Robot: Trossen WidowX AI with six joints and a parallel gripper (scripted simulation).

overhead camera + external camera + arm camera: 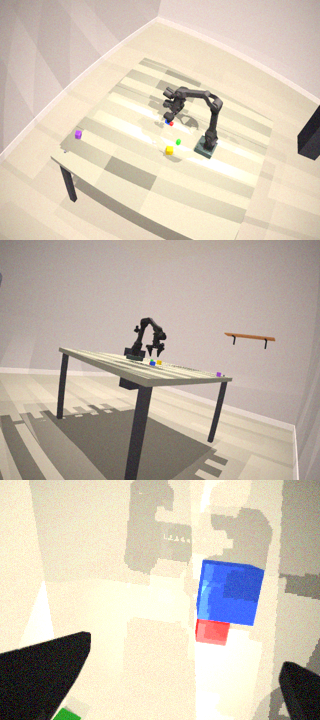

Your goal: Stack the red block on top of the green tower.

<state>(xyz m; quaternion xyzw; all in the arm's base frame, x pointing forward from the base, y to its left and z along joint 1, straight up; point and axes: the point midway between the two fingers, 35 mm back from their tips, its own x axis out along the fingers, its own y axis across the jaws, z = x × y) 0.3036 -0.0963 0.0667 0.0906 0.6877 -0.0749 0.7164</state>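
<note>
My gripper tip is now 10 mm past the red block, 20 mm to the left of it and 70 mm above it. Also, from my gripper tip: yellow block (70 mm behind, 210 mm to the left, 60 mm below); then blue block (20 mm ahead, 30 mm to the right, 60 mm below); then purple block (530 mm ahead, 370 mm to the left, 60 mm below).
</note>
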